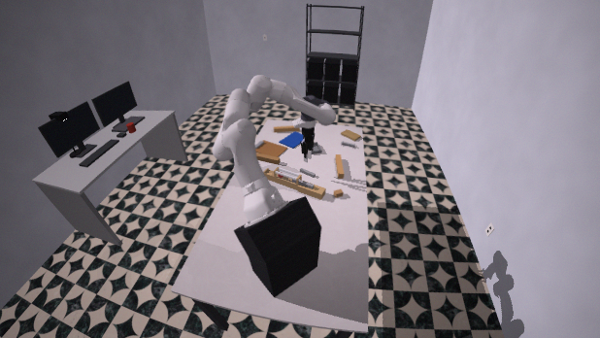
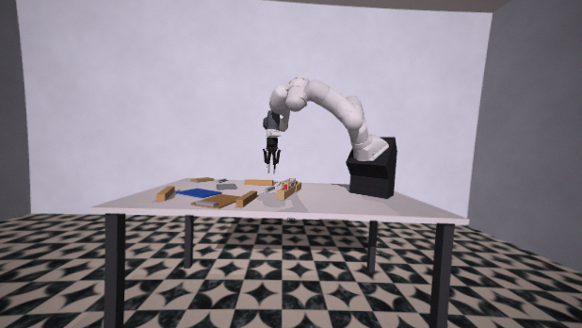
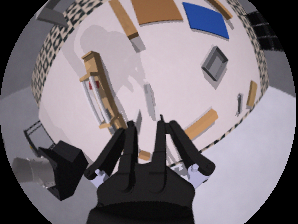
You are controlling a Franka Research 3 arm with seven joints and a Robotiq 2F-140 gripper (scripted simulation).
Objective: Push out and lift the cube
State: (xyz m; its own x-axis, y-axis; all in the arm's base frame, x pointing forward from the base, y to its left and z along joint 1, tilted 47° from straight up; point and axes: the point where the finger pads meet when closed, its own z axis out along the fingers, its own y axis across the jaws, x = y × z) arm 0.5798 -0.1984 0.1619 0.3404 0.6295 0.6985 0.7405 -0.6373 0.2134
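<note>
My gripper is now 14 cm above the grey rod. From my hand the other things lie so: wooden bar 10 cm ahead, 21 cm to the right, 13 cm below; then wooden channel 12 cm behind, 11 cm to the left, 9 cm below; then red cube 10 cm behind, 15 cm to the left, 9 cm below.
</note>
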